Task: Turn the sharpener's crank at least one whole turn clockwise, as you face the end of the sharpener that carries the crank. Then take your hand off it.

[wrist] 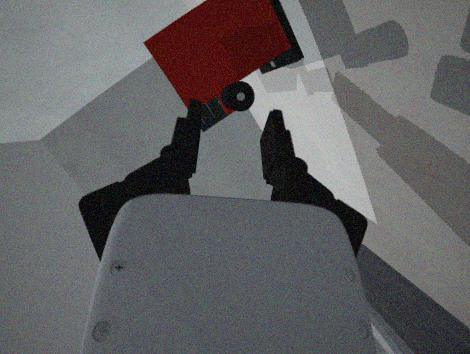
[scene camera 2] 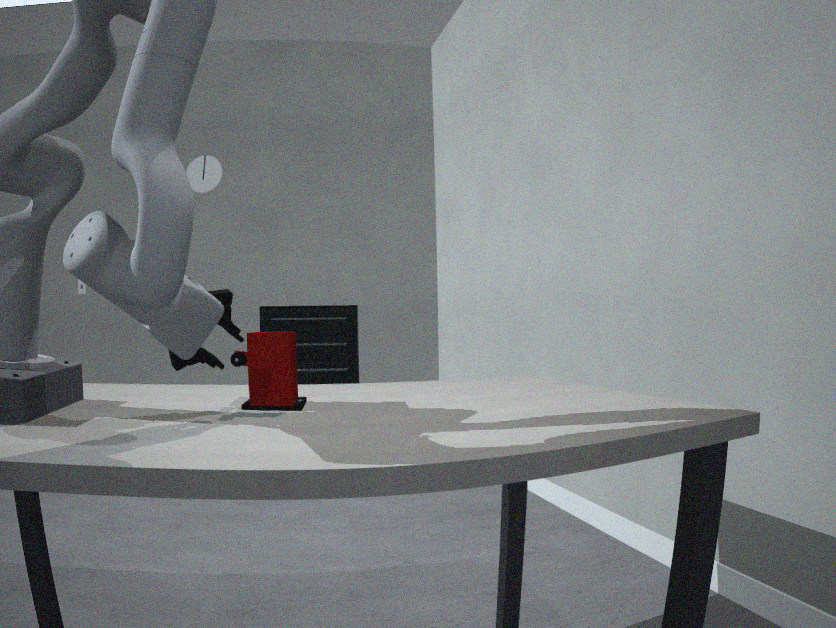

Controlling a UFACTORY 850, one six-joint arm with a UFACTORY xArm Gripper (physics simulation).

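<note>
The red sharpener [scene camera 2: 272, 368] [wrist: 220, 45] stands upright on its black base [scene camera 2: 274, 406] [wrist: 296, 54]. Its crank's round black knob [scene camera 2: 237, 358] [wrist: 230, 96] sticks out on the side facing my gripper; in the wrist view it has a grey centre. A bit of the red crank arm shows beside the knob, the rest being hidden. My gripper [scene camera 2: 231, 352] [wrist: 233, 120] is partly open and holds nothing. It tilts down towards the crank end from the arm's side. The knob lies near the gap between the fingertips; neither finger visibly grips it.
The sharpener stands on the pale table [scene camera 2: 378, 481], which has a curved front edge. The robot's base block [scene camera 2: 40, 392] is at the table's left. A black slatted cabinet [scene camera 2: 329, 331] [wrist: 212, 114] stands behind, beyond the table. A wall is at the right.
</note>
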